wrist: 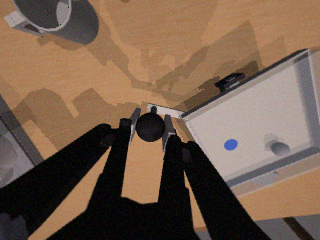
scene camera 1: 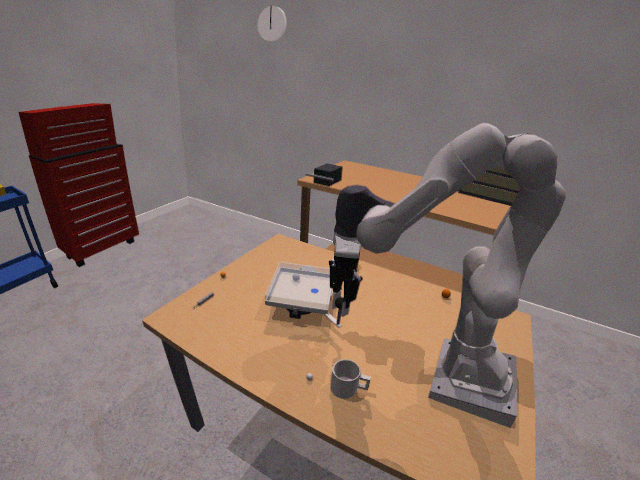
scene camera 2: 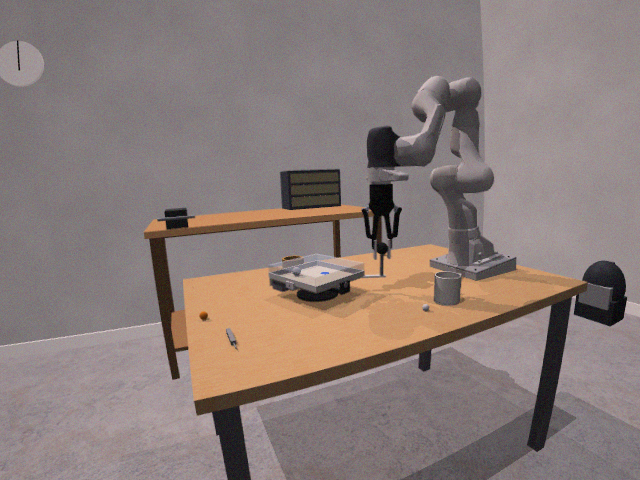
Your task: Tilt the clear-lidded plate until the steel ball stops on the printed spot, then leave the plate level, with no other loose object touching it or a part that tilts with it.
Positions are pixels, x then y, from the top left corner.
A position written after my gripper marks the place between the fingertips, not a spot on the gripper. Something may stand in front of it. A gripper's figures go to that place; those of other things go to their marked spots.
Labels:
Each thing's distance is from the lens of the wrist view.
my gripper [wrist: 151, 118]: 0.20 m
clear-lidded plate [wrist: 254, 133]: 0.28 m

